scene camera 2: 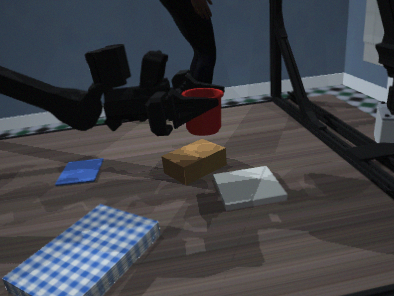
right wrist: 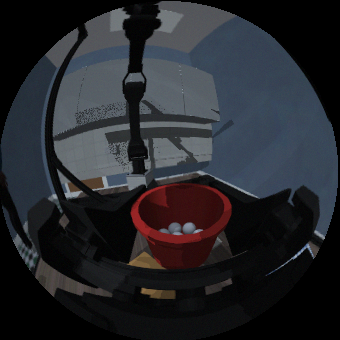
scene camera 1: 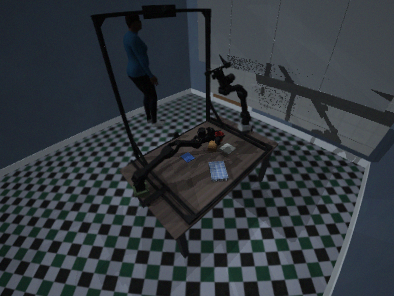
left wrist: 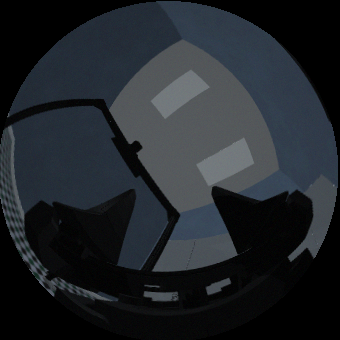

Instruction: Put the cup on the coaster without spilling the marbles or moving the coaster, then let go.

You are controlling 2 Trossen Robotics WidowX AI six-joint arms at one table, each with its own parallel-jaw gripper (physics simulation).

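Frame: origin at the left arm's base, x ahead, y left, z up, level; millimetres.
Where they show: left gripper, between the fingertips: (scene camera 1: pixel 213 57) (left wrist: pixel 174 192); right gripper, between the fingertips: (scene camera 2: pixel 221 95) (right wrist: pixel 177 186) (scene camera 1: pixel 222 133); left arm's base, origin of its link: (right wrist: pixel 139 171) (scene camera 1: pixel 245 123); right arm's base, origin of its link: (scene camera 1: pixel 140 187).
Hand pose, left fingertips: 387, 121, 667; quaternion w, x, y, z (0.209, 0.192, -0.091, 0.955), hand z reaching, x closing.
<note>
Each offset is from my left fingertips to the top centre of the thing, as dx, dy, dz. "spot": to the spot under its first point. Level surfaces: height alone.
A red cup {-35, +97, -574} (scene camera 1: pixel 219 133) (scene camera 2: pixel 204 120) (right wrist: pixel 181 252) is upright, with several pale marbles {-55, +105, -620} (right wrist: pixel 188 228) inside. My right gripper (scene camera 2: pixel 219 95) (right wrist: pixel 177 186) is shut on the cup, fingers on either side below the rim, and holds it above the table, behind the brown block in scene camera 2. A thin blue square {spot: +249, +132, -740} (scene camera 1: pixel 187 157) (scene camera 2: pixel 81 171), coaster-like, lies flat at the left in scene camera 2, apart from the cup. My left gripper (scene camera 1: pixel 215 65) (left wrist: pixel 174 192) is open and empty, raised high at the right of the table in scene camera 1.
A brown block {+6, +63, -706} (scene camera 1: pixel 212 144) (scene camera 2: pixel 194 159) lies on the table {dz -744} (scene camera 2: pixel 320 210), near a pale grey slab {-115, +115, -732} (scene camera 1: pixel 227 148) (scene camera 2: pixel 250 186). A blue checkered slab {+53, +348, -719} (scene camera 1: pixel 218 170) (scene camera 2: pixel 85 250) lies in front. A black frame (scene camera 1: pixel 114 90) (scene camera 2: pixel 275 50) rises at the table's edges. A person (scene camera 1: pixel 137 55) stands beyond.
</note>
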